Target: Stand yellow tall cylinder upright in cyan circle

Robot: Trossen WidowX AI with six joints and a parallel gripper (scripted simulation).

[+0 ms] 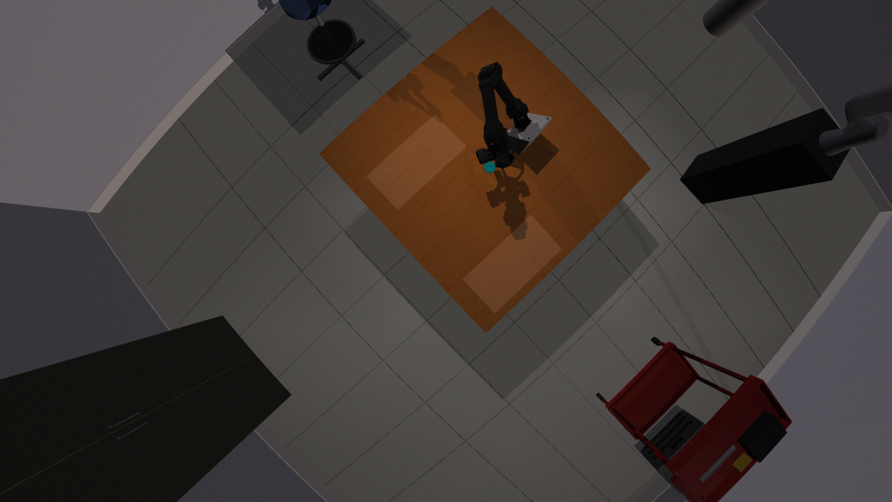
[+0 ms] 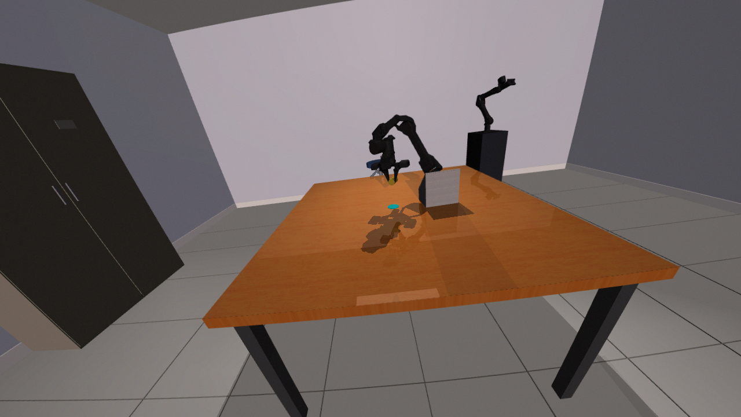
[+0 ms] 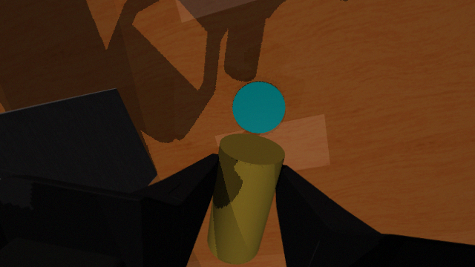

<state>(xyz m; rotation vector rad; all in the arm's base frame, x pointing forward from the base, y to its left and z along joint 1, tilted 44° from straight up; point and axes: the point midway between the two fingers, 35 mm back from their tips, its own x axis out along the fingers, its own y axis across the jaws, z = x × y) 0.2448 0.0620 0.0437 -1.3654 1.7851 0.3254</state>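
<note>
Right now the cyan circle is 14 cm below my gripper tip. The rest, counted from my gripper tip: yellow tall cylinder (1 cm behind, 2 cm to the right).
</note>
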